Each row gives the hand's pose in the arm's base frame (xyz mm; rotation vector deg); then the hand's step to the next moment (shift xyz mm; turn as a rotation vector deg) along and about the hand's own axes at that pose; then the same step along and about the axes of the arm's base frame.
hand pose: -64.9 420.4 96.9 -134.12 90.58 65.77
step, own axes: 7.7 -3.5 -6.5 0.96 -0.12 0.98
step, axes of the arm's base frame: 7.7 -7.2 -1.3 -0.25 -0.22 -1.34
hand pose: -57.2 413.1 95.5 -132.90 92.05 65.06
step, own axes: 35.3 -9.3 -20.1 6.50 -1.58 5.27
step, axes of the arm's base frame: 24.0 -32.4 -10.5 -0.31 -1.81 -8.31
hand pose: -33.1 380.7 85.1 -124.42 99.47 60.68
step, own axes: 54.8 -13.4 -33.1 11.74 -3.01 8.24
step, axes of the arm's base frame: 30.0 -56.6 -13.2 0.11 -3.91 -14.12
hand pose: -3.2 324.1 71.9 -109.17 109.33 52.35
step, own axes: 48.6 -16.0 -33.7 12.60 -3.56 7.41
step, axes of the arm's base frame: 19.2 -57.6 -8.0 0.77 -5.05 -14.15
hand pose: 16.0 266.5 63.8 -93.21 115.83 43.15
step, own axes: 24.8 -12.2 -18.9 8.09 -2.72 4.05
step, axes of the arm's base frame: 6.6 -32.7 -3.2 0.92 -3.78 -8.61
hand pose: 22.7 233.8 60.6 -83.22 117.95 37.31
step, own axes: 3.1 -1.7 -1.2 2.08 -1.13 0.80
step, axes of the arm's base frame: 0.6 -3.4 -1.3 0.61 -1.26 -2.07
